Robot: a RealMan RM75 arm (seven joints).
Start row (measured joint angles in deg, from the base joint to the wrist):
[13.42, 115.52, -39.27, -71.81, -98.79, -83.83, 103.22]
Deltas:
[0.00, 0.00, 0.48, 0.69, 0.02, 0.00, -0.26]
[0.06, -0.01, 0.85, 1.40, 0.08, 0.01, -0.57]
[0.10, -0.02, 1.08, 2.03, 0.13, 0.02, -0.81]
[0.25, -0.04, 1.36, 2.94, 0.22, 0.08, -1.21]
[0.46, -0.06, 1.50, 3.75, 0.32, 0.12, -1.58]
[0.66, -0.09, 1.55, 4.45, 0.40, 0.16, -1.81]
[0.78, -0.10, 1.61, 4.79, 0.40, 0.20, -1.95]
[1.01, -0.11, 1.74, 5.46, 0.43, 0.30, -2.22]
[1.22, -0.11, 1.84, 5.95, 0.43, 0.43, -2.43]
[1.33, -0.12, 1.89, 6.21, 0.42, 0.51, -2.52]
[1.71, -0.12, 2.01, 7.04, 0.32, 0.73, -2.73]
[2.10, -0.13, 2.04, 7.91, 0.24, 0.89, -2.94]
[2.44, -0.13, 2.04, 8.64, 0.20, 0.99, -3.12]
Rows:
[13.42, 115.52, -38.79, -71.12, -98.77, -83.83, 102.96]
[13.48, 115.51, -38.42, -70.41, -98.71, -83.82, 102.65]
[13.52, 115.50, -38.19, -69.78, -98.66, -83.81, 102.41]
[13.67, 115.48, -37.91, -68.87, -98.57, -83.75, 102.01]
[13.88, 115.46, -37.77, -68.06, -98.47, -83.71, 101.64]
[14.08, 115.43, -37.72, -67.36, -98.39, -83.67, 101.41]
[14.20, 115.42, -37.66, -67.02, -98.39, -83.63, 101.27]
[14.43, 115.41, -37.53, -66.35, -98.36, -83.53, 101.00]
[14.64, 115.41, -37.43, -65.86, -98.36, -83.40, 100.79]
[14.75, 115.40, -37.38, -65.60, -98.37, -83.32, 100.70]
[15.13, 115.40, -37.26, -64.77, -98.47, -83.10, 100.49]
[15.52, 115.39, -37.23, -63.90, -98.55, -82.94, 100.28]
[15.86, 115.39, -37.23, -63.17, -98.59, -82.84, 100.10]

